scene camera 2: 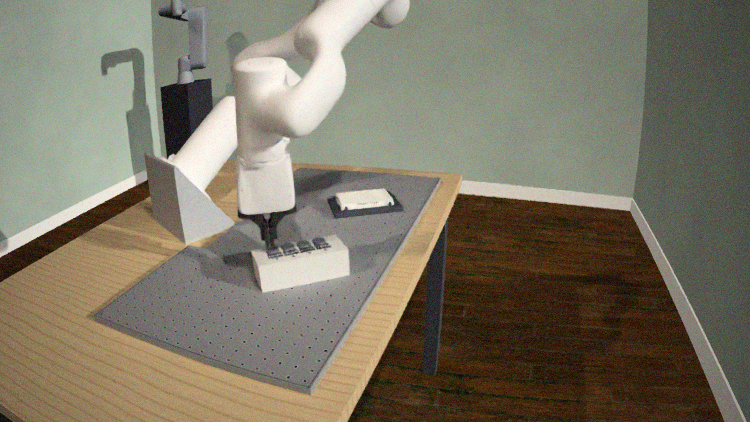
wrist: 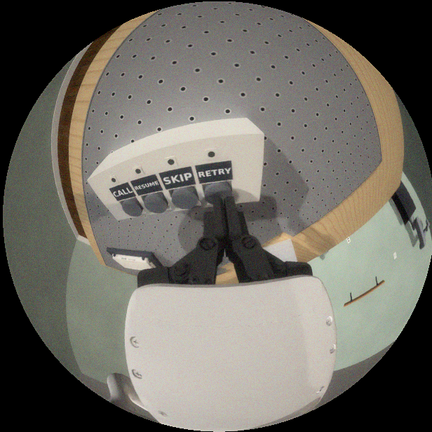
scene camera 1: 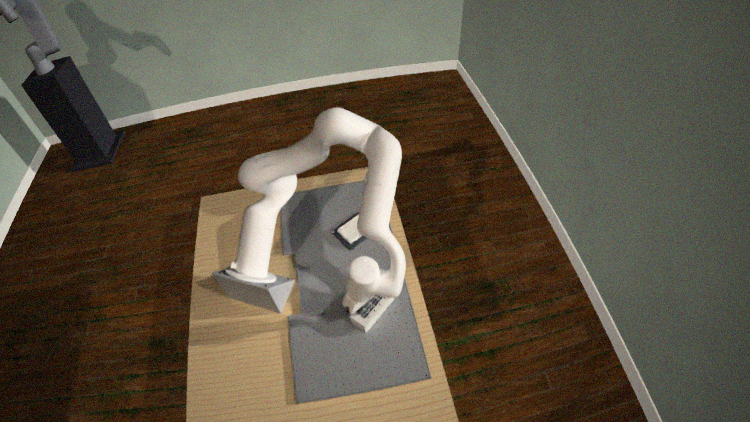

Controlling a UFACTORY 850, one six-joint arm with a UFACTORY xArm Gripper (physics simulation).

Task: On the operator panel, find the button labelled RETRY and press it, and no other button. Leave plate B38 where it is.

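The white operator panel stands on the grey perforated board. In the wrist view its round dark buttons are labelled CALL, RESUME, SKIP and RETRY. The RETRY button is at the right end. My gripper is shut and empty, its black fingertips at the RETRY button and covering part of it. They look to be touching its top; whether it is pushed down cannot be told. Plate B38, seemingly the white plate, lies in a dark holder, apart from the gripper.
The SKIP button is beside RETRY, close to the fingers, then the RESUME button and the CALL button. The grey board lies on the wooden table. The arm's grey wedge base stands beside the board.
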